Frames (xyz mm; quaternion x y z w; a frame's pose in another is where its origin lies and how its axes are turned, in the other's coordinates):
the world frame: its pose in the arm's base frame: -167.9 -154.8 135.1 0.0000 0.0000 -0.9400 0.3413
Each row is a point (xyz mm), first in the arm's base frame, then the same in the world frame.
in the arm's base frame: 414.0 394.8 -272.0
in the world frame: -799.0 -48.2 -407.1
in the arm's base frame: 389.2 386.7 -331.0
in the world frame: -774.7 -57.9 -466.1
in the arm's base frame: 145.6 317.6 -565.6
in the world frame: -543.6 -161.2 -700.7
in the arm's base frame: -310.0 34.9 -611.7
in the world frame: -12.7 -236.7 -746.8
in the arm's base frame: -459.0 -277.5 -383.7
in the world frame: 302.0 -92.6 -518.8
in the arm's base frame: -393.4 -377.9 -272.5
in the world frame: 316.1 26.5 -407.6
